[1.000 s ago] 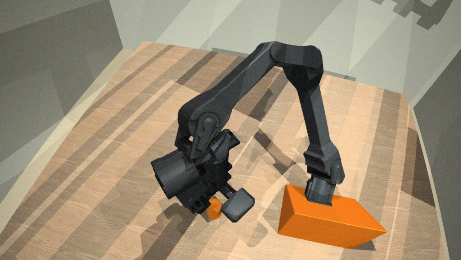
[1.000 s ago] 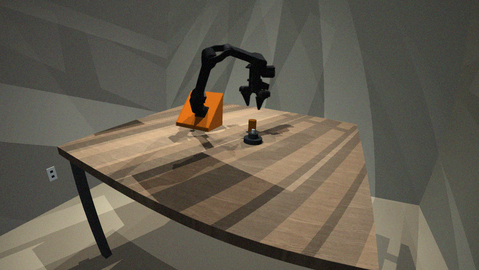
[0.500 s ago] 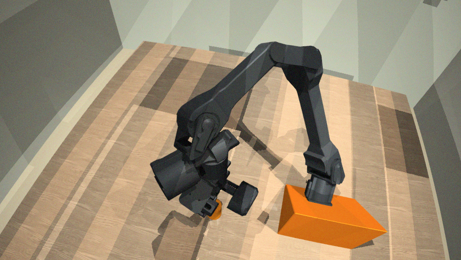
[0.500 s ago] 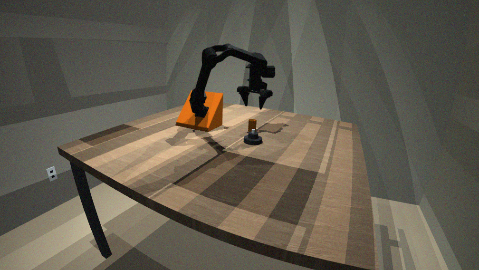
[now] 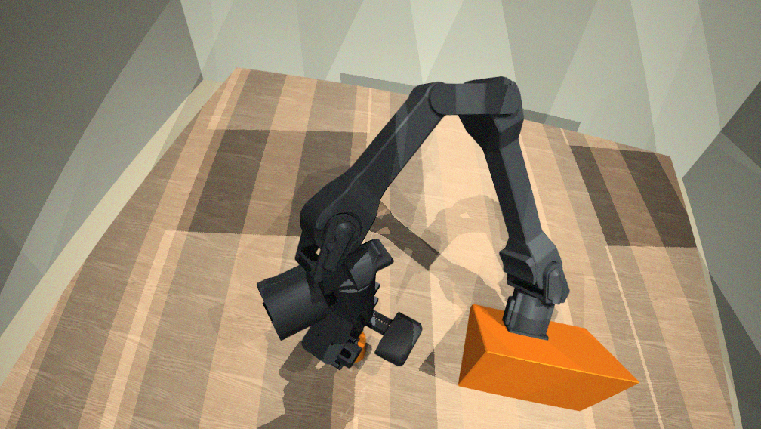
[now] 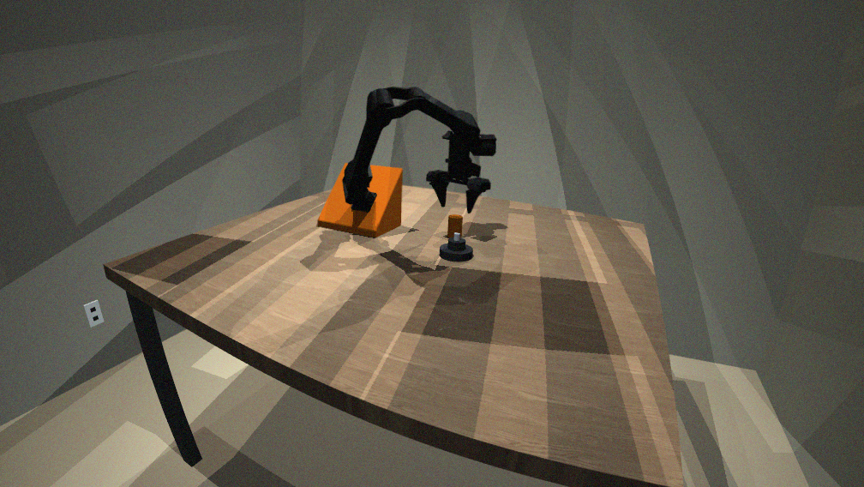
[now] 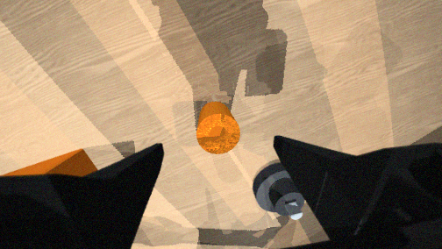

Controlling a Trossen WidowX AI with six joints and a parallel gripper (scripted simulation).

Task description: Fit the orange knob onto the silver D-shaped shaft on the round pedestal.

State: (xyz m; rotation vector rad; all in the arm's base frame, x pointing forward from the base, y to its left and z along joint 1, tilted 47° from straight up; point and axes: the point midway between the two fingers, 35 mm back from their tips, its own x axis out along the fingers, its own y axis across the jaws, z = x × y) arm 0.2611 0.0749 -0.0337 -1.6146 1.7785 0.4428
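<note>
The orange knob is 4 cm below my gripper tip. The rest, counted from my gripper tip: round pedestal 14 cm to the right, 6 cm ahead, 5 cm below.
</note>
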